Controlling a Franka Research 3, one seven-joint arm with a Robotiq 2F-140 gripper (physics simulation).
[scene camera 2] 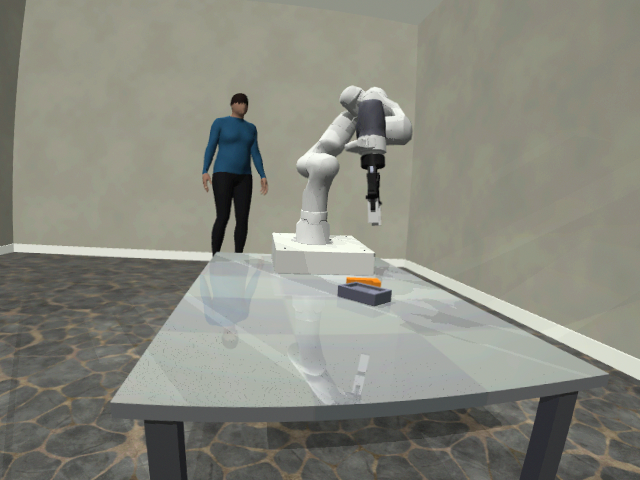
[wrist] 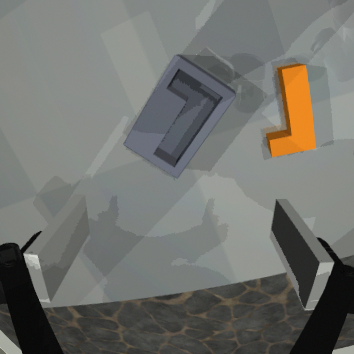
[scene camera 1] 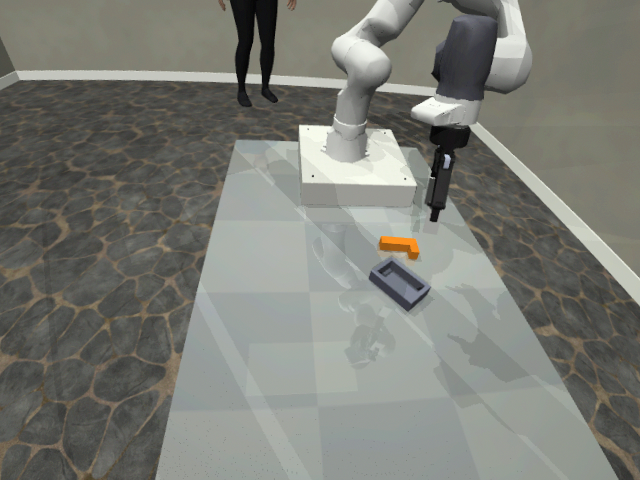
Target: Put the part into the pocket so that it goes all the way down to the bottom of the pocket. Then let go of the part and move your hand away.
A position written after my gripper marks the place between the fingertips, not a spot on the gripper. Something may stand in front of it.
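Observation:
An orange L-shaped block (wrist: 299, 134) is resting on the table. There is a grey pocket block (wrist: 187, 101) as well. As for my gripper (scene camera 1: 429, 217), (scene camera 2: 375, 224), (wrist: 179, 216), it is open and holds nothing.

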